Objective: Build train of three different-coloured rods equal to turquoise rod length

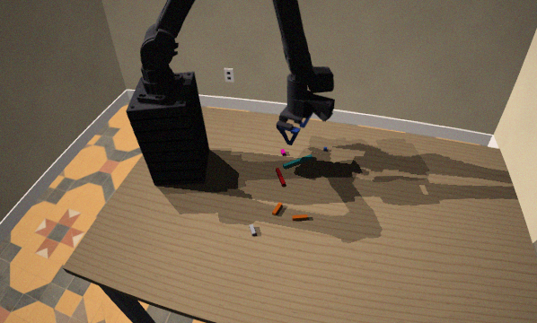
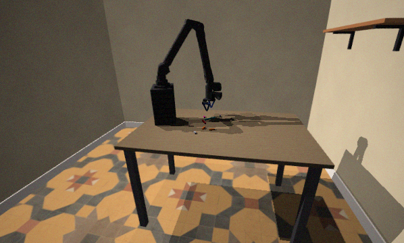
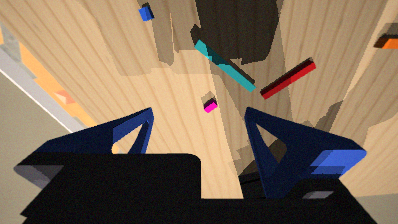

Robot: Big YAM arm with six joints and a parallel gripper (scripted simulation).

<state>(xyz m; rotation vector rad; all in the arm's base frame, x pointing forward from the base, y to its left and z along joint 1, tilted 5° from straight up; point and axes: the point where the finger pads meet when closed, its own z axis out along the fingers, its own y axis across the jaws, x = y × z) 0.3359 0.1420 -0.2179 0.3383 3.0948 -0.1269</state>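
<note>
The magenta rod lies 70 mm below my hand, 40 mm behind it and 10 mm to the right of it. The rest, counted from my hand: red rod: 120 mm to the right, 70 mm below, 20 mm behind; then turquoise rod: 70 mm below, 40 mm to the right, 20 mm ahead; then blue rod: 90 mm ahead, 70 mm below, 40 mm to the left.
</note>
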